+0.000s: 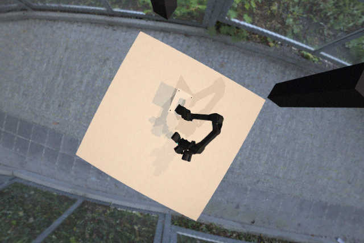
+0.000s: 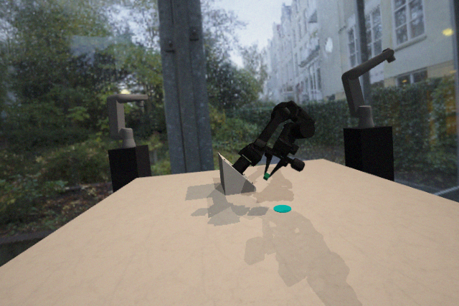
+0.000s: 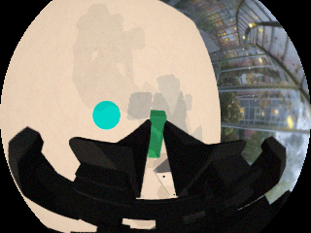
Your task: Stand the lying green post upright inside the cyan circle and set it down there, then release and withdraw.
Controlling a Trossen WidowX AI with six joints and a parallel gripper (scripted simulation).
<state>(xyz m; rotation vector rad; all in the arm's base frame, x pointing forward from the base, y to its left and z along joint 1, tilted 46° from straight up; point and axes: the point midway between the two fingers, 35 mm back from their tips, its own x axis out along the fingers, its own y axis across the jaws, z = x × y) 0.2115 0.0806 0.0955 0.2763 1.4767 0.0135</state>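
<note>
Now: the cyan circle 20 mm ahead of my gripper tip, 40 mm to the left of it and 110 mm below it. Round my gripper tip: green post 20 mm behind, 10 mm below.
</note>
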